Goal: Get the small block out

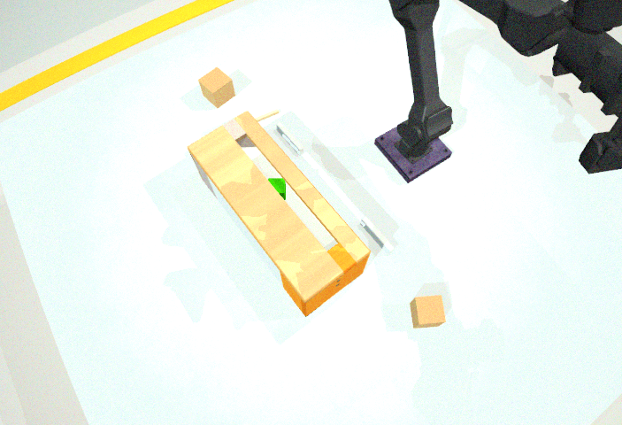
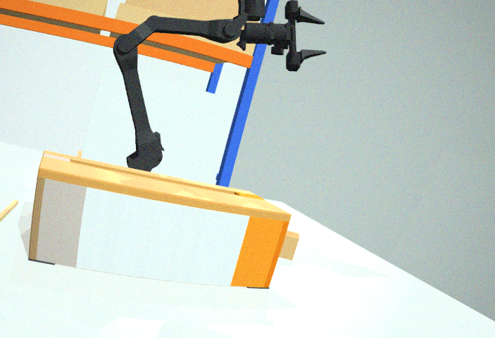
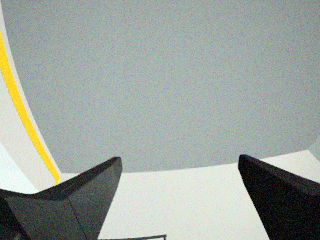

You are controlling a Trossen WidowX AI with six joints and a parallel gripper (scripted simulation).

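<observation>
Now: gripper tip 460 mm above the long wooden box, 390 mm to the left of it and 220 mm short of it. The rest, counted from my gripper tip: green block: 430 mm below, 410 mm to the right, 240 mm ahead; then tan cube: 760 mm to the right, 490 mm below, 180 mm ahead; then thin wooden stick: 640 mm to the right, 520 mm below, 190 mm ahead.
</observation>
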